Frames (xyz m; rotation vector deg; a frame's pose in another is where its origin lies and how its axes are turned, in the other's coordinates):
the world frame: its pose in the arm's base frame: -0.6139 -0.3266 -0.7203 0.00 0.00 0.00
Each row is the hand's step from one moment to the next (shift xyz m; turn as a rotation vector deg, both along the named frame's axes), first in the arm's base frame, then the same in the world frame.
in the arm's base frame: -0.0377 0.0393 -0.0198 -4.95 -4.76 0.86
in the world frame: -0.0377 0.0393 -0.0198 -4.95 -4.76 0.86
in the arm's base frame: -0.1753 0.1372 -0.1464 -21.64 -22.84 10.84
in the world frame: -0.1753 0.1372 -0.1464 -21.64 -22.84 10.84
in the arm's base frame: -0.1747 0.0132 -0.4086 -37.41 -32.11 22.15
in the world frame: -0.1747 0.0132 -0.4086 -37.41 -32.11 22.15
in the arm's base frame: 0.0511 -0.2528 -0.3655 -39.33 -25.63 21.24
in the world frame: 0.0511 -0.2528 -0.3655 -39.33 -25.63 21.24
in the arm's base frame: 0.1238 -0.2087 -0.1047 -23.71 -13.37 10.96
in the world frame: 0.1238 -0.2087 -0.1047 -23.71 -13.37 10.96
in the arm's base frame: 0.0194 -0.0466 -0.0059 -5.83 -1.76 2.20
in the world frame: 0.0194 -0.0466 -0.0059 -5.83 -1.76 2.20
